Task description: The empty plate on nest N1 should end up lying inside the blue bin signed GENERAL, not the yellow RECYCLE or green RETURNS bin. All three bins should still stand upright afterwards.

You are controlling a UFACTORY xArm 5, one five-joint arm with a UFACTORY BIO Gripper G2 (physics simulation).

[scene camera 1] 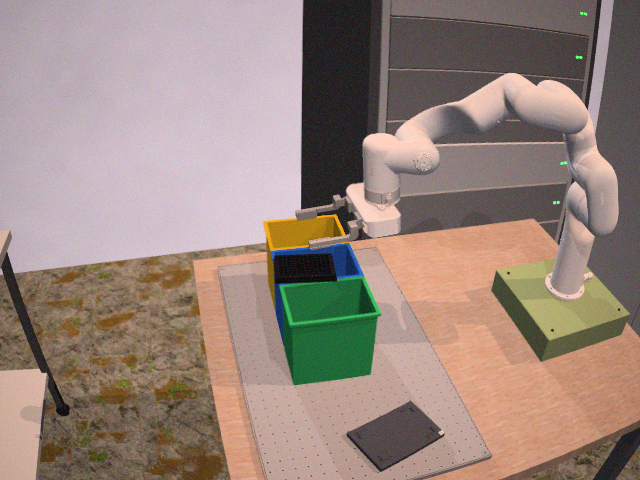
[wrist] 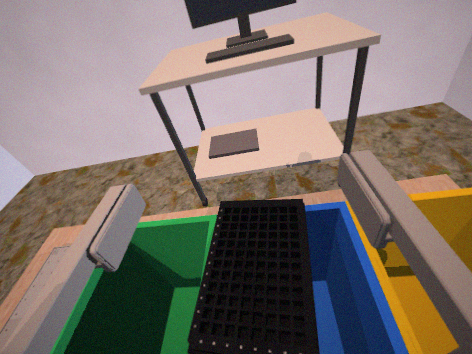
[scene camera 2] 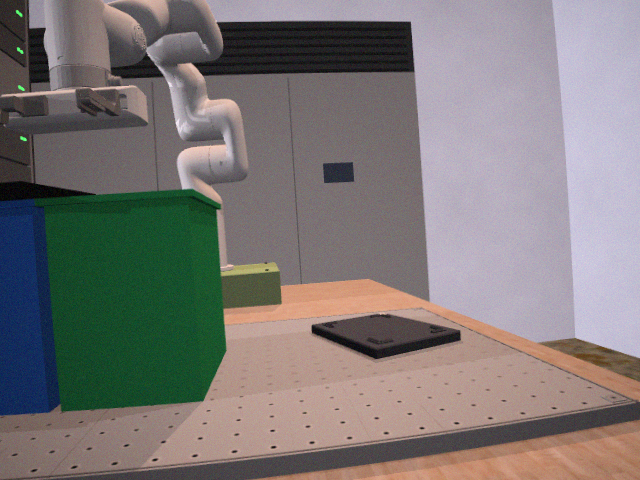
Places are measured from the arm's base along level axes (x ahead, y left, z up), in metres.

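Pixels of known places: hand, its tool point: (scene camera 1: 312,228) (wrist: 232,210) (scene camera 2: 28,107); arm's base, origin of its link: (scene camera 1: 564,287).
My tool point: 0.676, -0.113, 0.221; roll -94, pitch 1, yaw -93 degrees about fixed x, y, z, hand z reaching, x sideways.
Observation:
For each thing: its top centre in the pictures, then the offset to it from my tool point, as dx, dy, dz. Level surfaces: height alone.
- black well plate, centre of its top: (wrist: 255,259) (scene camera 2: 24,192) (scene camera 1: 304,265) +0.018, +0.000, -0.087
- blue bin, centre of its top: (wrist: 291,305) (scene camera 2: 18,210) (scene camera 1: 315,263) -0.014, -0.021, -0.101
- yellow bin, centre of its top: (scene camera 1: 304,231) -0.024, -0.151, -0.101
- perforated board, height of its surface: dz -0.281
The black well plate (scene camera 1: 305,267) (scene camera 2: 36,192) (wrist: 257,270) lies roughly level at rim height over the blue bin (scene camera 1: 346,258) (scene camera 2: 23,310) (wrist: 327,232). Its left long side in the wrist view is along the border with the green bin (scene camera 1: 333,346) (scene camera 2: 134,299) (wrist: 160,232). It covers part of the blue mouth; its contact with the rims is partly hidden. The yellow bin (scene camera 1: 297,233) (wrist: 442,225) stands on the blue bin's other side. All three bins stand upright. My gripper (scene camera 1: 312,229) (scene camera 2: 56,105) (wrist: 242,214) is open and empty, above the plate, fingers apart from it.
A dark, empty nest (scene camera 1: 395,435) (scene camera 2: 385,333) lies on the perforated board (scene camera 1: 310,408) (scene camera 2: 289,397), in front of the green bin in scene camera 1. The arm's olive base block (scene camera 1: 578,330) (scene camera 2: 250,289) stands on the table. A side desk (wrist: 300,47) stands beyond the bins.

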